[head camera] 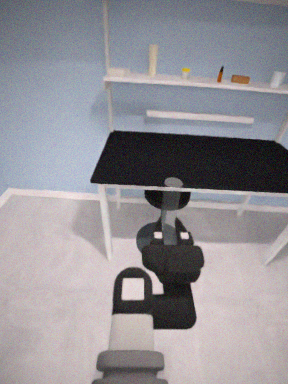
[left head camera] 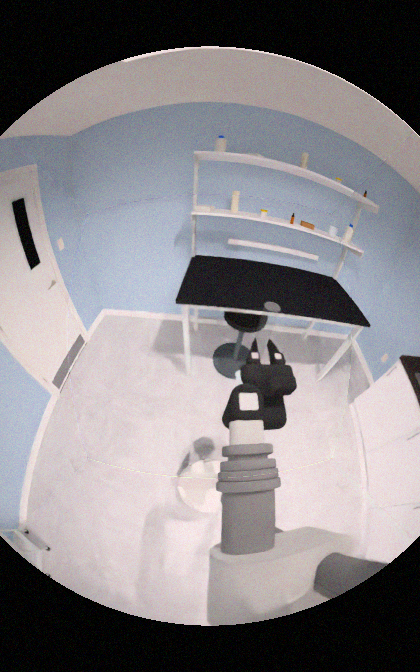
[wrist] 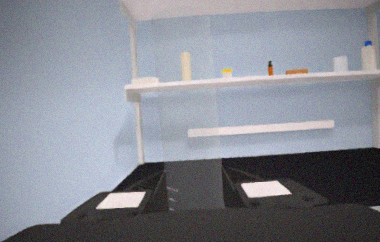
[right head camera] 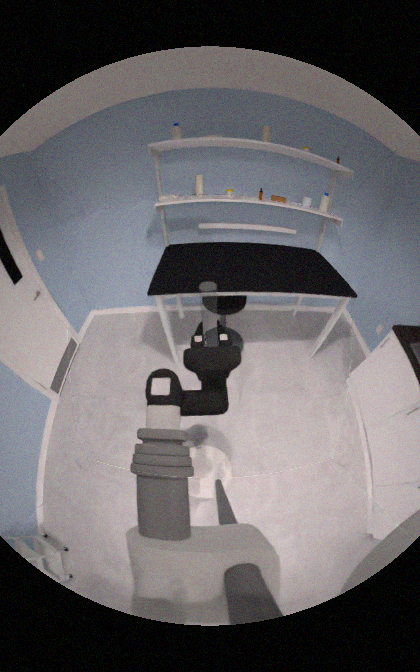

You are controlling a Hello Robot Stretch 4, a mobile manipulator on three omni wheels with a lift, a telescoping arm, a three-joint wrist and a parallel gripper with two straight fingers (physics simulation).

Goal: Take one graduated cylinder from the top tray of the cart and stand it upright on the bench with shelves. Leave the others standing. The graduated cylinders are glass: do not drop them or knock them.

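Places are measured from the robot's base along level axes (x ahead, y left, z up), in millimetres.
Pixels of known places: gripper, between the fingertips: (head camera: 167, 219) (wrist: 194, 184).
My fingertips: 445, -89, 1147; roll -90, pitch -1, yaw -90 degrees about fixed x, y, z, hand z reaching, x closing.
Note:
Behind a point stands the place of what it marks, as x, y, z.
My gripper (head camera: 171, 227) @[445, -89, 1147] (left head camera: 263, 346) (right head camera: 210, 330) (wrist: 194, 184) @[445, -89, 1147] is shut on a clear graduated cylinder (head camera: 171, 200) @[428, -85, 1233] (left head camera: 272, 307) (right head camera: 209, 305) (wrist: 190, 110) @[428, -90, 1202]. The cylinder stands upright between the fingers and rises well above them; white marks show low on it in the wrist view. The black-topped bench with shelves (head camera: 135, 160) (left head camera: 215, 280) (right head camera: 260, 270) (wrist: 300, 175) is ahead. In the head view the cylinder's top overlaps the bench's front edge, and the fingers appear below that edge. Part of what looks like the cart (left head camera: 37, 540) (right head camera: 56, 543) shows at the lower left; its top tray is not visible.
A stool (head camera: 152, 198) (left head camera: 245, 321) (right head camera: 232, 304) stands under the bench behind the cylinder. The lower shelf (head camera: 200, 83) (left head camera: 240, 215) (right head camera: 220, 199) (wrist: 240, 80) bears bottles, jars and boxes. A white cabinet (left head camera: 385, 425) (right head camera: 390, 425) is at right, a door (left head camera: 30, 305) at left.

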